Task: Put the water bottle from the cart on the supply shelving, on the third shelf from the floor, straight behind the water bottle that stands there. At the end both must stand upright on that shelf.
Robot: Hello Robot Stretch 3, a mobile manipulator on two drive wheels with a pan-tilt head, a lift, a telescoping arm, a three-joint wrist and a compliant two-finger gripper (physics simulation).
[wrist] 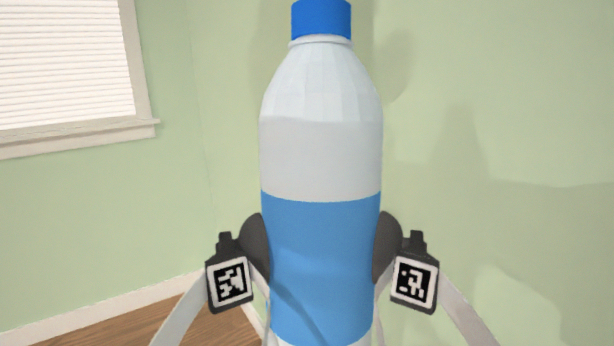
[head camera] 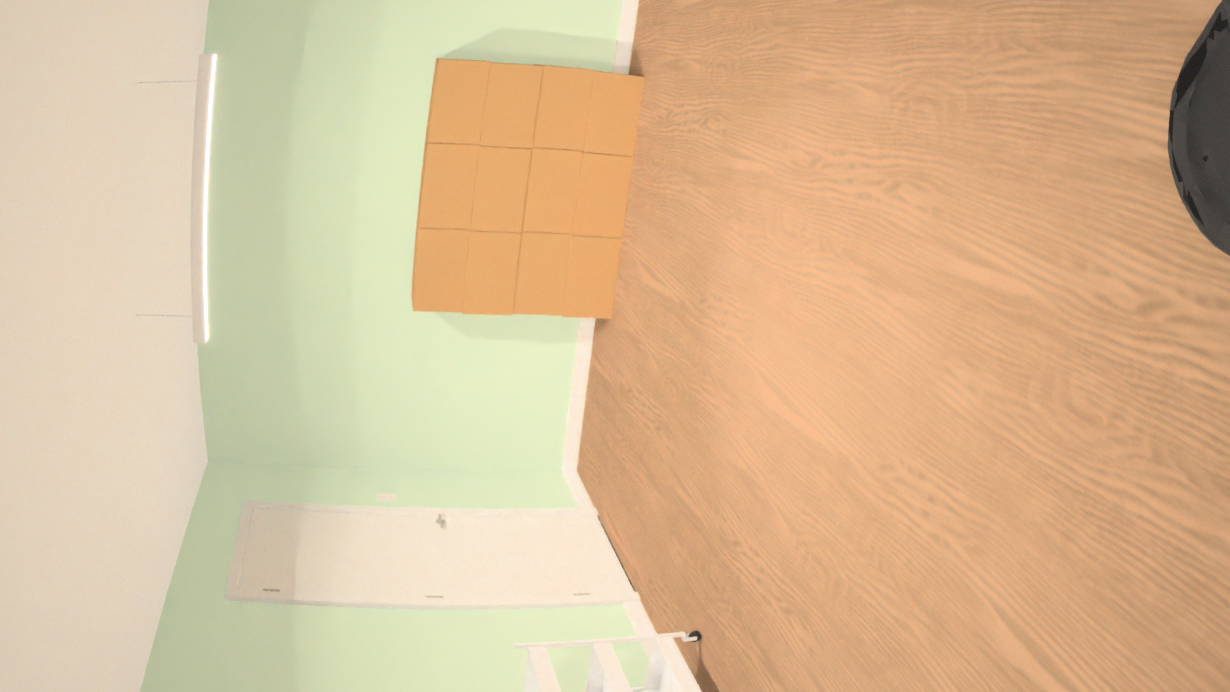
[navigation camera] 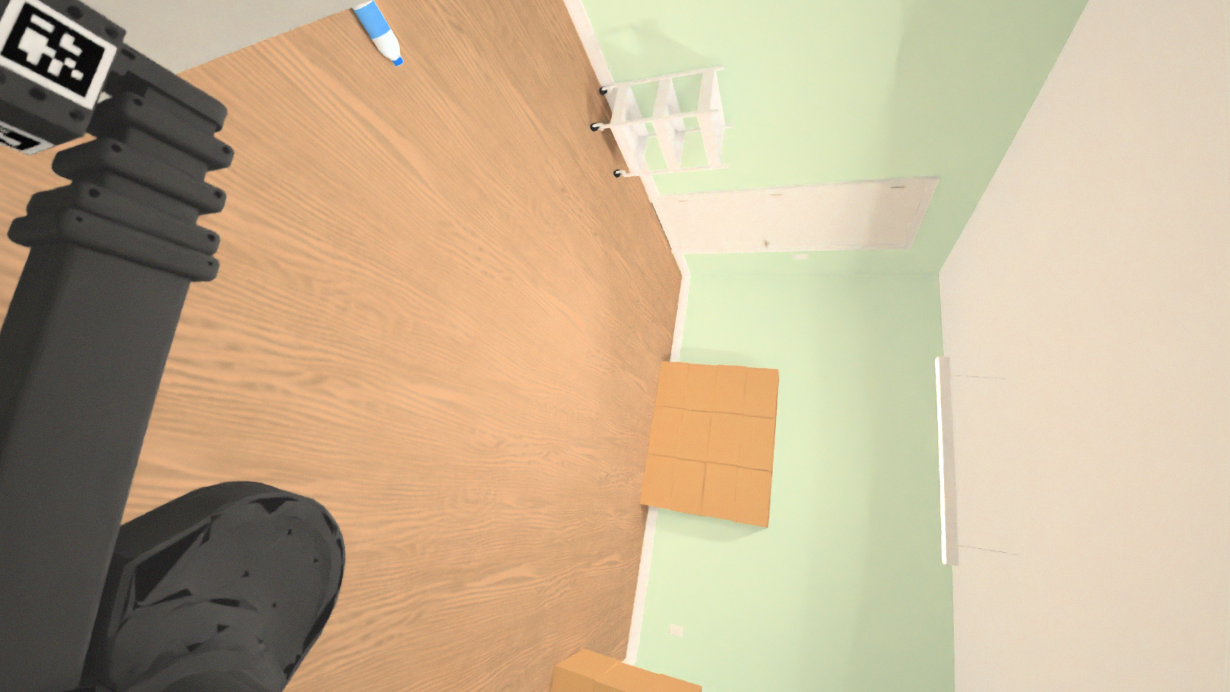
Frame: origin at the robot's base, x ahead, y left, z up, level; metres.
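Seen in the pictures: gripper, fingertip midpoint: [wrist: 319, 236].
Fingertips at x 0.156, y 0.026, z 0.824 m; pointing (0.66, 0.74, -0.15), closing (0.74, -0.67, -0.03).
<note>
A point is followed by its place in that frame.
In the wrist view my gripper [wrist: 319, 236] @(x 0.156, y 0.026, z 0.824 m) is shut on a water bottle [wrist: 321, 160] @(x 0.132, y -0.006, z 0.882 m) with a blue cap and blue label. Its fingertips press on both sides of the label, and the bottle is upright in that view. Its lower end is cut off by the frame. In the navigation view another water bottle [navigation camera: 378, 32] @(x -0.761, y -1.132, z 0.051 m) shows just past the edge of a large grey-beige surface of the shelving [navigation camera: 249, 25] @(x -0.173, y -0.346, z 0.824 m); what it stands on is hidden. The white wheeled cart [navigation camera: 711, 94] @(x -2.213, y -1.989, z 0.728 m) [head camera: 608, 664] @(x -2.481, y -1.816, z 0.439 m) stands by the far wall. The fingers do not show in the head or navigation view.
My dark arm [navigation camera: 77, 430] @(x -0.104, y -0.030, z 0.974 m) runs up the left of the navigation view, beside my rounded dark base part [navigation camera: 249, 585] [head camera: 1204, 146]. Stacked brown boxes [head camera: 524, 189] @(x -4.169, y -0.136, z 0.550 m) [navigation camera: 709, 438] @(x -4.166, y -0.122, z 0.543 m) stand against the wall, with another box [navigation camera: 619, 675] @(x -2.932, y 1.375, z 0.348 m) nearby. A white door [head camera: 430, 555] @(x -3.788, y -1.987, z 1.009 m) [navigation camera: 774, 219] @(x -3.754, y -1.991, z 1.003 m) is near the cart.
</note>
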